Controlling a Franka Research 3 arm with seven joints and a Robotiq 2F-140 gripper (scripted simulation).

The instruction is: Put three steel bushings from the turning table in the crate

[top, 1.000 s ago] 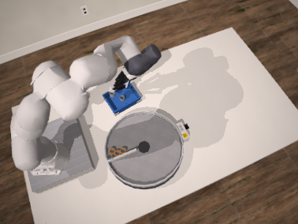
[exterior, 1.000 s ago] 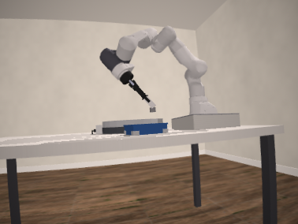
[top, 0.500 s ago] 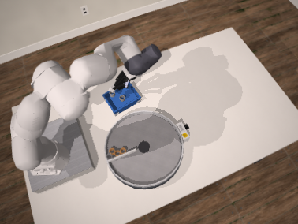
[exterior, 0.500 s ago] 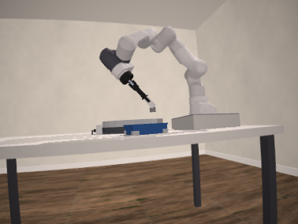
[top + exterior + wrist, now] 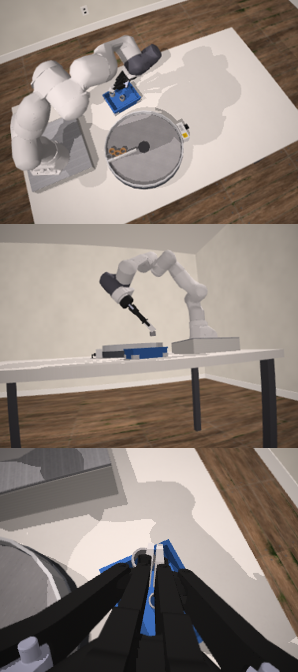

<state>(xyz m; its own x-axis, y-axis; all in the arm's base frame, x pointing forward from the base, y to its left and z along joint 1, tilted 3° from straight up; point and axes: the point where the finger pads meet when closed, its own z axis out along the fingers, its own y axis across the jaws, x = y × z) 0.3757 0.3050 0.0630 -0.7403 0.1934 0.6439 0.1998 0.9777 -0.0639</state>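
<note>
Right now the crate is 14 cm below my hand and 3 cm ahead of it. Round my hand: round grey turning table (34 cm to the right, 11 cm below, 9 cm ahead).
</note>
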